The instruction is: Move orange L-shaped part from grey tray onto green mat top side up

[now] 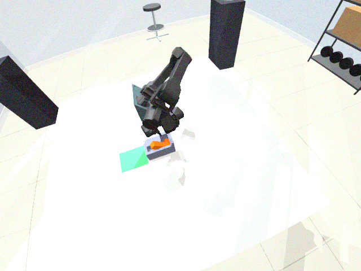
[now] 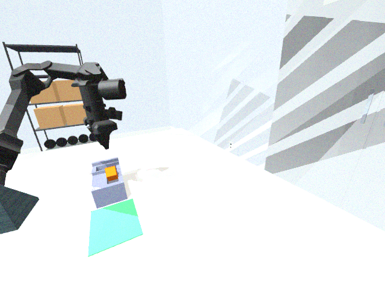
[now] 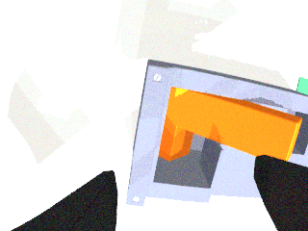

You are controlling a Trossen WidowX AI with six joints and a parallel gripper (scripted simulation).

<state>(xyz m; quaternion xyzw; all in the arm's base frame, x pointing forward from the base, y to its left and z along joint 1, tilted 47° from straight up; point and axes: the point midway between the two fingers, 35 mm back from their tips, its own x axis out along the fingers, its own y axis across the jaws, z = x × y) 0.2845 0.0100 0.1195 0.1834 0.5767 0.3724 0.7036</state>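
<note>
Right now the orange L-shaped part is 1 cm behind my gripper tip, 3 cm to the right of it and 10 cm below it. From my gripper tip the other things lie so: green mat (21 cm to the right, 16 cm below).
</note>
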